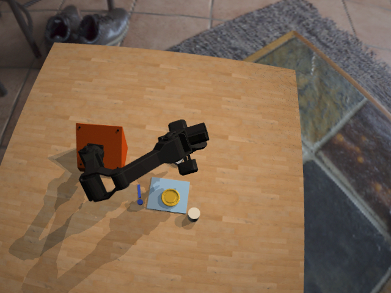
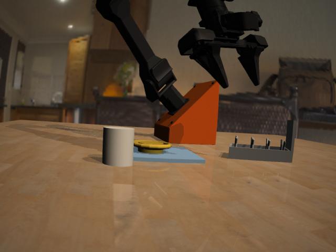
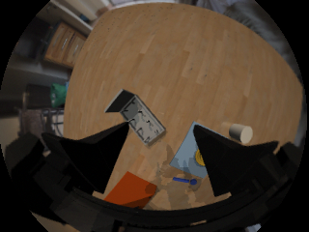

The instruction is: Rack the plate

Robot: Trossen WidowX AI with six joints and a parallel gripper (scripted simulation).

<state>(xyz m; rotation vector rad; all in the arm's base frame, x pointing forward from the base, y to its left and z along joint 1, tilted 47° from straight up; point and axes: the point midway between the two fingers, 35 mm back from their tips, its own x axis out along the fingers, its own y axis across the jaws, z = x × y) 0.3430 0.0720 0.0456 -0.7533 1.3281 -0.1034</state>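
My gripper tip is 5 cm past the yellow plate, 15 cm to the left of it and 11 cm above it. Round my gripper tip: grey dish rack: 3 cm behind, 7 cm to the left, 11 cm below; then blue spoon: 17 cm behind, 15 cm to the right, 13 cm below; then beige cup: 5 cm ahead, 21 cm to the right, 11 cm below.
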